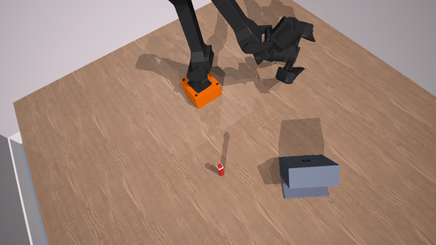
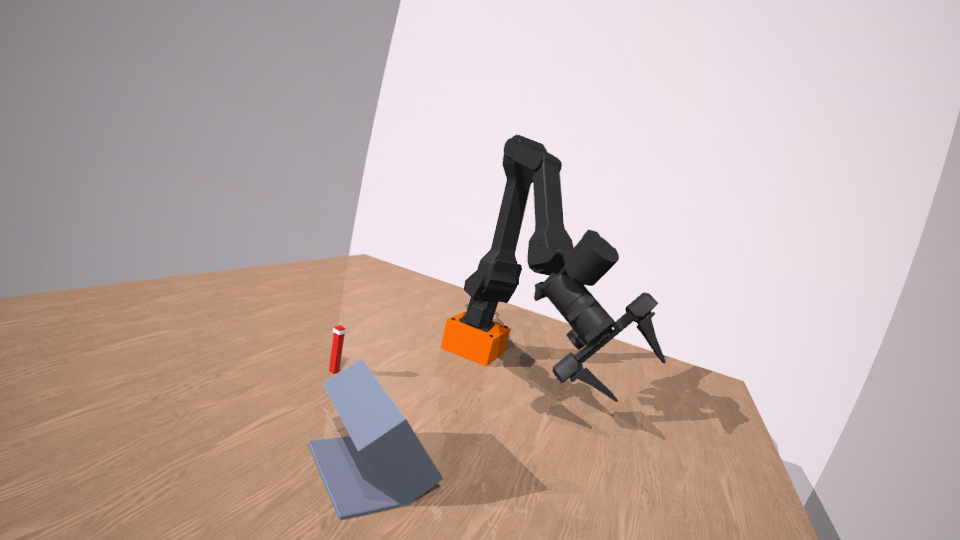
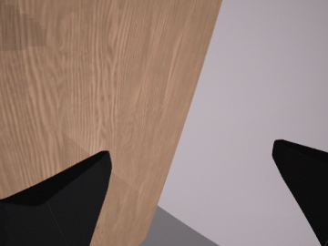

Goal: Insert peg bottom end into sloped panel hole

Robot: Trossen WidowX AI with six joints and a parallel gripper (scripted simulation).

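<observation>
Now: gripper tip 470 mm to the left of the red peg, 70 mm short of it and 60 mm above it. Also, from my gripper tip: sloped panel (290 mm to the right, 240 mm ahead, 60 mm below); then flat grey foot plate (310 mm to the right, 260 mm ahead, 120 mm below).
</observation>
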